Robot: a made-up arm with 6 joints.
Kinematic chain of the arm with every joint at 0, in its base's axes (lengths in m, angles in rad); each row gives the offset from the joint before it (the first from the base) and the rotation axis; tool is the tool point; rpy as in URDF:
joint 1: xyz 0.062 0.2 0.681 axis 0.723 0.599 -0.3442
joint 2: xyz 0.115 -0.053 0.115 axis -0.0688 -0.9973 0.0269
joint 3: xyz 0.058 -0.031 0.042 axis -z
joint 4: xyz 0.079 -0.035 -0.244 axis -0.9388 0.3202 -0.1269
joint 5: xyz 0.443 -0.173 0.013 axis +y
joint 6: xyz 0 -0.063 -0.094 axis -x
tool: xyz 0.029 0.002 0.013 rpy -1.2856 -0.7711 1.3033
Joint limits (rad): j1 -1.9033..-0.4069 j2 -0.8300..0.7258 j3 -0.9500..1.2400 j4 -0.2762..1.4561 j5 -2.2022..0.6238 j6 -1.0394..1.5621
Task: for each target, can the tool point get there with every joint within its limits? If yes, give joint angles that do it. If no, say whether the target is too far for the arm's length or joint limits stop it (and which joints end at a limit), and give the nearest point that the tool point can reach.
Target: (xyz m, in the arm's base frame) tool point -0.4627 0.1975 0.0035
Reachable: no: joint limits stop it (at a limit: joint 1, joint 2, joint 3, joint 4, joint 5, joint 6) | nearest point 0.4140 0.3254 0.2386 | short by 0.917 m
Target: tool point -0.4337 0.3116 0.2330
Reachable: no: joint limits stop it (at a limit: joint 1, joint 2, joint 3, joint 4, joint 5, joint 6) | nearest point -0.0366 0.9407 0.4590 | short by 0.778 m
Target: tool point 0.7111 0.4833 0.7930
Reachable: yes | joints -1.5937 -0.6880 -0.6288 1.0933 -1.5830 0.1720
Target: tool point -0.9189 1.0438 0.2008
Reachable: no: too far | nearest point -0.0954 0.9908 0.5793 | short by 0.908 m
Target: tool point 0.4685 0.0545 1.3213
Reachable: yes | joints -1.3073 -0.1615 0.5263 0.4753 0.0417 -0.4844
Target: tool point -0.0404 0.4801 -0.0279
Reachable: no: joint limits stop it (at a limit: joint 1, joint 2, joint 3, joint 4, joint 6) | nearest point 0.4249 0.3496 0.2208 | short by 0.544 m
